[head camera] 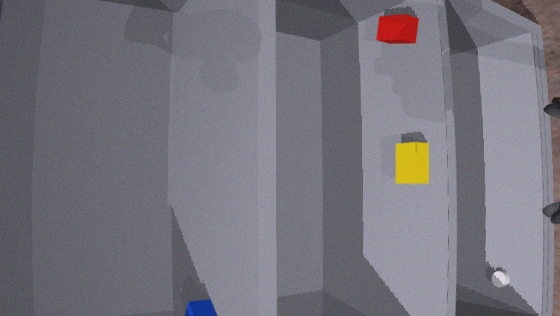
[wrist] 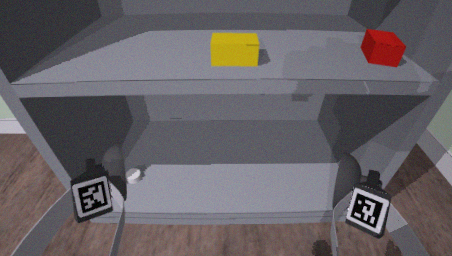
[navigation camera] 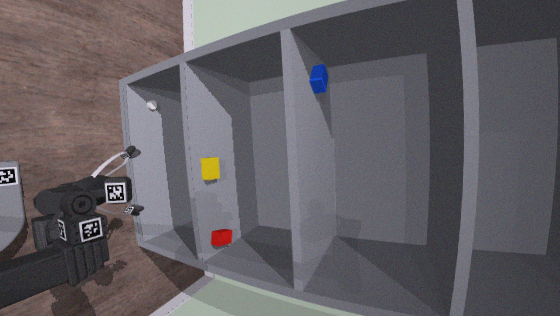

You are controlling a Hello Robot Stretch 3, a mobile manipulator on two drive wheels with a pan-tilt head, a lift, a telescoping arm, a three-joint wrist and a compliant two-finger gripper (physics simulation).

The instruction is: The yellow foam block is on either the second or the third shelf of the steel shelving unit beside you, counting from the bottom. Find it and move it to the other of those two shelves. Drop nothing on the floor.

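Places are measured from the robot's base along level axes (x back, y right, z up), in millimetres.
Pixels of known places: gripper, fingertip midpoint: (head camera: 549, 160) (navigation camera: 138, 180).
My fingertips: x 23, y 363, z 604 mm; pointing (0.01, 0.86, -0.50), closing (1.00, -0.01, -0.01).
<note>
For each thing: its top centre in the pictures, then the offset to it from my fingertips. Level surfaces: height alone.
- yellow foam block, middle of its top: (head camera: 405, 163) (navigation camera: 214, 168) dx +2, dy +347, dz -25 mm
- second shelf, its level: dz -70 mm
- red block, middle of its top: (head camera: 390, 27) (navigation camera: 225, 238) dx +325, dy +388, dz -25 mm
- blue block, middle of its top: (navigation camera: 325, 77) dx -327, dy +455, dz +432 mm
- small white object, middle of its top: (head camera: 498, 279) (navigation camera: 153, 104) dx -339, dy +383, dz -503 mm
The yellow foam block (head camera: 412, 163) (navigation camera: 210, 169) (wrist: 234, 50) sits near the middle of the second shelf (head camera: 400, 220) (navigation camera: 209, 122) (wrist: 150, 57), counting from the bottom, close to its front edge. The third shelf (head camera: 220, 150) (navigation camera: 311, 175) is the board above it; it does not show in the wrist view. My gripper (head camera: 552, 161) (navigation camera: 133, 180) (wrist: 230, 169) is open, with no object between its fingers. It is lower than the yellow block, at the front edge of the bottom shelf and apart from the block.
A red block (head camera: 397, 29) (navigation camera: 221, 237) (wrist: 382, 48) stands on the second shelf, near one side wall. A blue block (head camera: 201, 308) (navigation camera: 319, 78) is on the third shelf near the opposite side. A small white object (head camera: 500, 278) (navigation camera: 152, 105) (wrist: 133, 176) lies on the bottom shelf.
</note>
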